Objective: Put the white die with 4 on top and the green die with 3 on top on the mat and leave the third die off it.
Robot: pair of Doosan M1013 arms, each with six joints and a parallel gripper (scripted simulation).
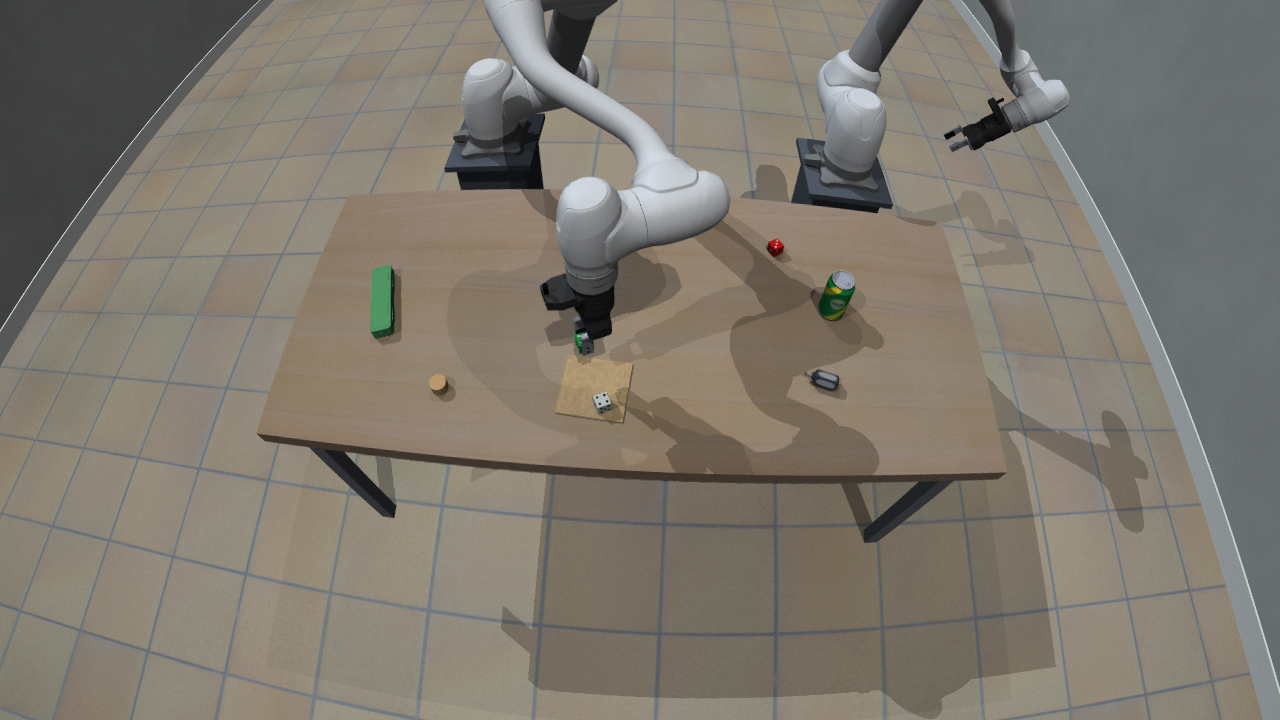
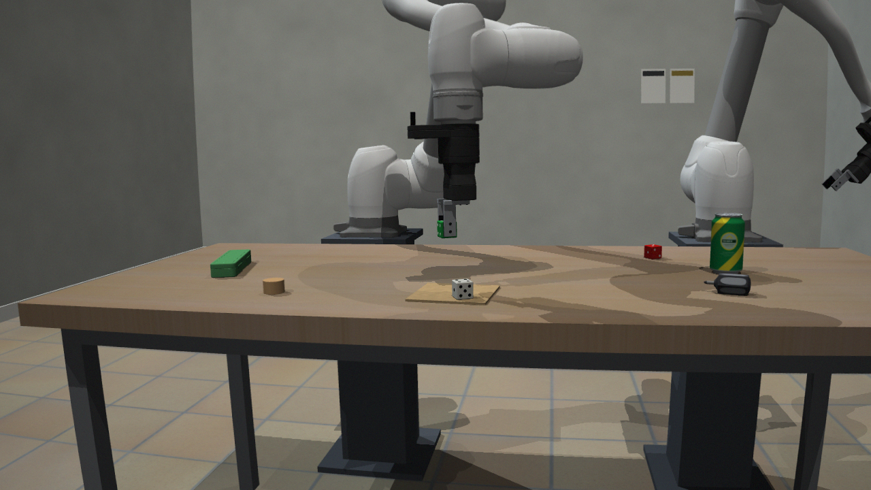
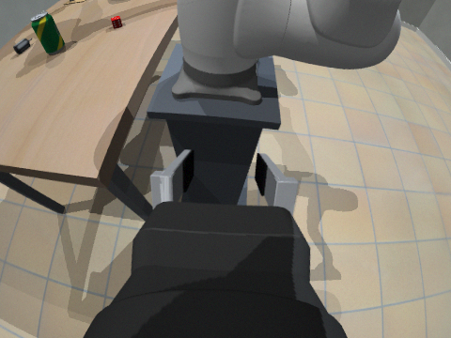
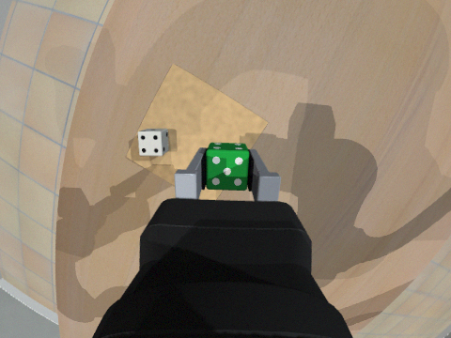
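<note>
My right gripper is now 40 mm short of the tan mat, 20 mm to the right of it and 120 mm above it. Round my right hand: green die (10 mm below); then wooden disc (80 mm ahead, 320 mm to the right, 110 mm below); then white die (80 mm ahead, 40 mm to the left, 100 mm below).
</note>
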